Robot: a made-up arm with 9 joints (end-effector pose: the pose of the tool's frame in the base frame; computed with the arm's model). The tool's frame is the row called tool.
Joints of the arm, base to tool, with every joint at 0 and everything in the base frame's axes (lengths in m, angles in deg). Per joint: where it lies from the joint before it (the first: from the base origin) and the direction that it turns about. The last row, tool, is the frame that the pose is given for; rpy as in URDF.
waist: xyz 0.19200 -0.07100 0.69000 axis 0 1 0
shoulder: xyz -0.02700 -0.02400 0.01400 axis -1 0 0
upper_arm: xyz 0.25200 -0.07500 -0.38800 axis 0 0 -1
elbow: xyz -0.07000 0.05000 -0.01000 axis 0 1 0
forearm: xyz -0.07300 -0.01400 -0.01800 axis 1 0 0
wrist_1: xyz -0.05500 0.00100 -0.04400 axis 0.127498 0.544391 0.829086
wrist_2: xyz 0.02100 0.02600 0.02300 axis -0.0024 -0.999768 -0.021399
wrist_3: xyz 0.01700 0.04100 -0.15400 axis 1 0 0
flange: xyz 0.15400 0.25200 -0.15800 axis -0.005 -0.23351 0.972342
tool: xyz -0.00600 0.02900 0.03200 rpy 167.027 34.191 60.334
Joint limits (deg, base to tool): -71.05..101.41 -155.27..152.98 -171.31..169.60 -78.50..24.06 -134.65..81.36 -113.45..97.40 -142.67..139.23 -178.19..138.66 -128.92..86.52
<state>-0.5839 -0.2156 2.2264 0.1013 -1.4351 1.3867 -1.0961 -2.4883 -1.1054</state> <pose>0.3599 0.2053 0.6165 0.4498 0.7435 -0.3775 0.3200</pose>
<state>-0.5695 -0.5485 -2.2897 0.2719 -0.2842 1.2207 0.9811 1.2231 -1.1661</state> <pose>0.5116 -0.3550 0.3702 -0.0813 0.7006 -0.5068 0.4956</pose>
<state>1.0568 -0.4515 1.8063 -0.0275 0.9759 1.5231 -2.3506 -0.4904 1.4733</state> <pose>-0.0250 0.2899 0.6621 0.0238 -0.6001 -0.3297 0.7285</pose>
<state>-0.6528 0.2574 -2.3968 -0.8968 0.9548 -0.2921 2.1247 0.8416 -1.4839</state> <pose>0.6518 -0.5800 0.8765 -0.1003 -0.6430 0.0311 0.7586</pose>
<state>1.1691 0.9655 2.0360 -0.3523 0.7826 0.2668 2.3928 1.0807 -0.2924</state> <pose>0.0962 -0.1674 0.0471 0.0736 0.5390 0.4895 0.6815</pose>
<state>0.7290 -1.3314 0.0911 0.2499 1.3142 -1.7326 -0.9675 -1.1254 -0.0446</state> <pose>0.5563 0.5599 0.6716 -0.1087 -0.2627 0.3646 0.8867</pose>
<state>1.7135 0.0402 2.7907 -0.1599 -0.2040 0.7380 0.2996 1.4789 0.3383</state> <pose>-0.2155 -0.4301 0.2677 0.8137 -0.1408 -0.3708 0.4249</pose>
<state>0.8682 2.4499 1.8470 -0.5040 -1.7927 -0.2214 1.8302 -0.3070 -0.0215</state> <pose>0.9790 -0.1455 0.8410 -0.8558 -0.3464 0.0372 0.3824</pose>
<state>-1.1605 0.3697 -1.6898 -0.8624 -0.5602 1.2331 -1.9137 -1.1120 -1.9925</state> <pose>0.5671 -0.7828 1.0367 -0.2073 -0.5326 0.2219 0.7900</pose>
